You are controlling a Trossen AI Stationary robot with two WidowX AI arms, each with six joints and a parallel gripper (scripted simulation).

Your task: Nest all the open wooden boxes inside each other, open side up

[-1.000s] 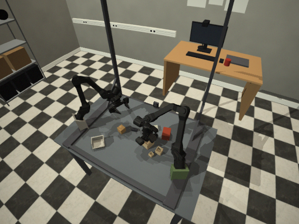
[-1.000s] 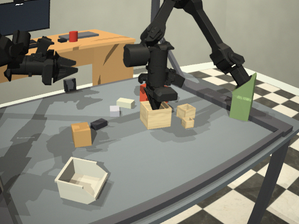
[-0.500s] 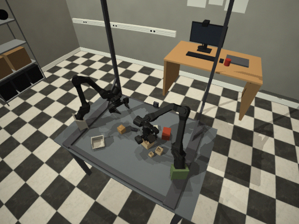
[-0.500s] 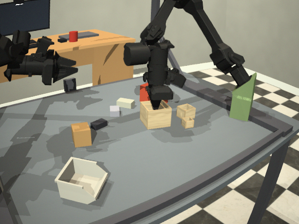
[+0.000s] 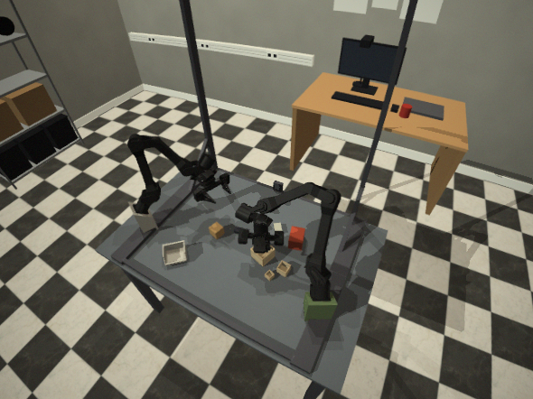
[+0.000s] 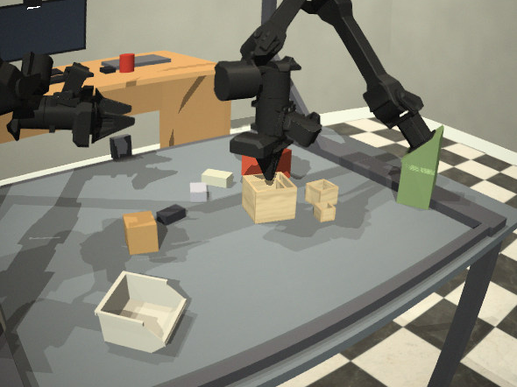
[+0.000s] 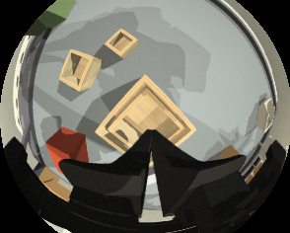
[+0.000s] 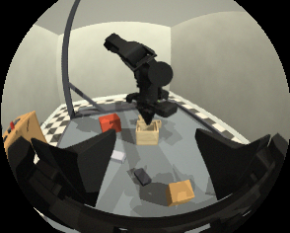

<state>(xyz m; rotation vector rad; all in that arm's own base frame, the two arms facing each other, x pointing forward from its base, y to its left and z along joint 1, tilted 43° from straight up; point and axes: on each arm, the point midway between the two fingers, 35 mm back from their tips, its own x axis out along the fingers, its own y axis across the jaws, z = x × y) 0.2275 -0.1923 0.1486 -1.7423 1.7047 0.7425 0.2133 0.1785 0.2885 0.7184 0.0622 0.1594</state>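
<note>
Now: the orange cube 7 cm ahead of my right hand, 1 cm to the left of it and 19 cm below it. Round my right hand: black block (1 cm ahead, 10 cm to the left, 20 cm below); then grey piece (4 cm behind, 19 cm to the left, 20 cm below); then cream block (8 cm behind, 26 cm to the left, 20 cm below).
</note>
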